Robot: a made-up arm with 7 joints. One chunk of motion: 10 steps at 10 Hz.
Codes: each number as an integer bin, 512 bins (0 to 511) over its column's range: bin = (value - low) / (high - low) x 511, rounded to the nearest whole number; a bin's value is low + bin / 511 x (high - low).
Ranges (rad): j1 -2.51..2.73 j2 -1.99..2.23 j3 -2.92..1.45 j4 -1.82..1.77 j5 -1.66..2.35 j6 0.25..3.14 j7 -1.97..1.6
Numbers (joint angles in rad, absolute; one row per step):
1: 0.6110 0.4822 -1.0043 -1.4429 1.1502 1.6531 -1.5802
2: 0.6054 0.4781 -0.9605 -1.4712 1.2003 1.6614 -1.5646
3: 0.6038 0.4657 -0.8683 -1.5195 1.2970 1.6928 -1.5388
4: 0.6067 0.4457 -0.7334 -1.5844 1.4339 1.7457 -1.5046
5: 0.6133 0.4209 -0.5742 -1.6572 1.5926 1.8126 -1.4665
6: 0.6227 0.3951 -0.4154 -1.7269 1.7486 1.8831 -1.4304
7: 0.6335 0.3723 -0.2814 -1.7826 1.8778 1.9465 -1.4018
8: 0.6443 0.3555 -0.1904 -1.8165 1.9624 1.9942 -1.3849
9: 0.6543 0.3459 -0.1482 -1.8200 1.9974 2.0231 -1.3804
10: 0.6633 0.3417 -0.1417 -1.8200 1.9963 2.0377 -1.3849
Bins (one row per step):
1: 304 299 224 54 358 248 56
2: 304 299 229 50 364 250 58
3: 304 297 240 43 377 255 62
4: 304 295 256 34 394 264 67
5: 305 292 274 23 414 276 72
6: 305 289 293 13 434 289 77
7: 307 286 309 5 451 300 81
8: 308 284 319 0 462 308 84
9: 309 283 324 0 466 314 84
10: 309 282 325 0 466 316 84

